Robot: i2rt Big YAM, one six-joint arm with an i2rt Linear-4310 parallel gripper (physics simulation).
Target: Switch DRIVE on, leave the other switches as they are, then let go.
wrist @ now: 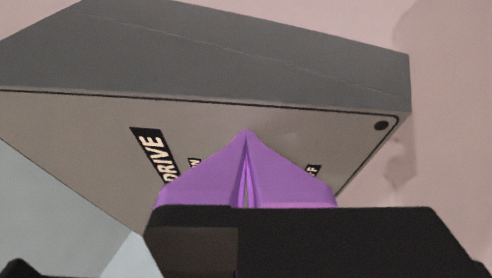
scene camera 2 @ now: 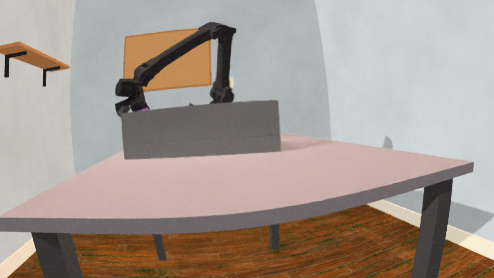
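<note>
I can see my gripper (wrist: 246,139), and there's a grey switch panel (scene camera 2: 246,127). That panel's visible in the wrist view as well (wrist: 114,107).
</note>
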